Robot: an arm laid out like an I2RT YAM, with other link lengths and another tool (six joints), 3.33 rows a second.
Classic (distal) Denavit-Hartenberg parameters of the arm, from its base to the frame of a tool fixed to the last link. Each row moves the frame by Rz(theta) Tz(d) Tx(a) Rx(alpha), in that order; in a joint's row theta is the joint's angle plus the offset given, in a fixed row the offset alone. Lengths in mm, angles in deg.
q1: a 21, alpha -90, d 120.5, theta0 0
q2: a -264, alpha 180, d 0, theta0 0
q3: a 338, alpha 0, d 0, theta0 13.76
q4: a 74, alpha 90, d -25.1, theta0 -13.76
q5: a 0, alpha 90, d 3.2, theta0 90
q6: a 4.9, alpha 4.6, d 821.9, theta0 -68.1
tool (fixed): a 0, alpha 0, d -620.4, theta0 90
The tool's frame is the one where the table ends.
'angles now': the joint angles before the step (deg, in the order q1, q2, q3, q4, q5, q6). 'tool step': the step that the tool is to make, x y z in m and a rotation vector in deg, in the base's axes. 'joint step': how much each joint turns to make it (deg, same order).
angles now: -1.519, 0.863, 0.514, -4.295, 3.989, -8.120
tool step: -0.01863, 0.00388, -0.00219, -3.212, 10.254, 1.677
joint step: 0.000, 0.982, 7.518, -16.481, -1.071, -3.716
